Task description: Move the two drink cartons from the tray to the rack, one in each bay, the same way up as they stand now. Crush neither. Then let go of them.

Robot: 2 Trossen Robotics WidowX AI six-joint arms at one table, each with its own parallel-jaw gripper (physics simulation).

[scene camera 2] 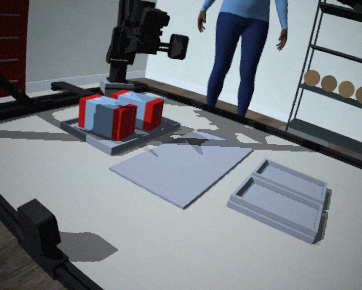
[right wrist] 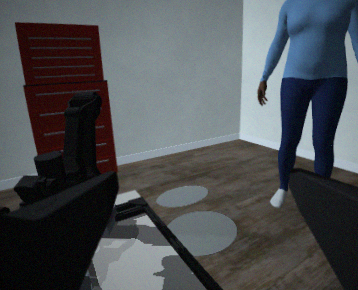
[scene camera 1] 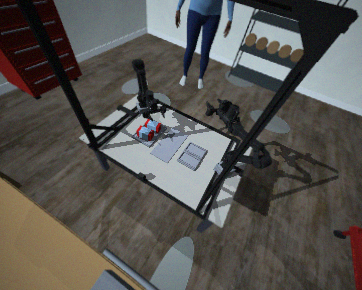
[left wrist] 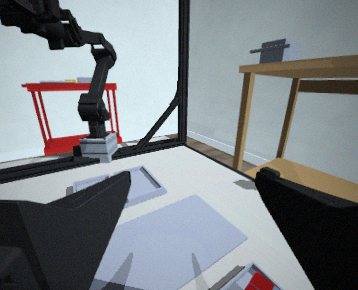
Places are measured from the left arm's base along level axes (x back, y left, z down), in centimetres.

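Where they show: left gripper, between the fingertips: (scene camera 2: 163,49) (scene camera 1: 158,119) (left wrist: 193,177); right gripper, between the fingertips: (right wrist: 202,178) (scene camera 1: 212,100); left arm's base, origin of its link: (scene camera 2: 116,80) (scene camera 1: 142,105); right arm's base, origin of its link: (left wrist: 98,135).
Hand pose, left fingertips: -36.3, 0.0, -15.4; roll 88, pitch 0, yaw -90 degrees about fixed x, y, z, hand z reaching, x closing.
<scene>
Things, the pixels of their top centre, and the offset from my left fingertips, as dx, dy, dz. "spot": a spot on its surface instead.
- grey tray, centre of its top: (scene camera 2: 123,121) (scene camera 1: 150,131) +7.1, -4.6, +19.3
- carton, a spot on its surface: (left wrist: 260,283) spot: -0.7, -7.8, +13.5
- grey rack, centre of its top: (scene camera 2: 286,188) (left wrist: 117,184) (scene camera 1: 192,154) -27.6, +17.3, +18.9
- black frame's post, a spot on its surface: (left wrist: 184,75) spot: -65.0, -1.7, -10.8
Two drink cartons, light blue with red ends, sit side by side in the grey tray (scene camera 1: 151,144) (scene camera 2: 112,148): a near one (scene camera 1: 145,133) (scene camera 2: 102,117) and a far one (scene camera 1: 153,126) (scene camera 2: 144,106). A red part of a carton (left wrist: 260,283) shows at the bottom of the left wrist view. The grey rack (scene camera 1: 193,154) (scene camera 2: 272,223) (left wrist: 162,189) has two empty bays. My left gripper (scene camera 1: 158,114) (left wrist: 193,177) is open and empty, raised above the table near the tray. My right gripper (scene camera 1: 209,109) (right wrist: 202,178) is open and empty, high beyond the table's back edge, away from cartons and rack.
A flat grey panel (scene camera 1: 169,146) (scene camera 2: 182,172) (left wrist: 175,235) lies between tray and rack. The black frame's post (left wrist: 184,75) rises at a table corner. A small black block (scene camera 2: 39,225) sits on the front rail. A person (scene camera 1: 200,30) (scene camera 2: 240,55) (right wrist: 314,90) stands behind the table.
</scene>
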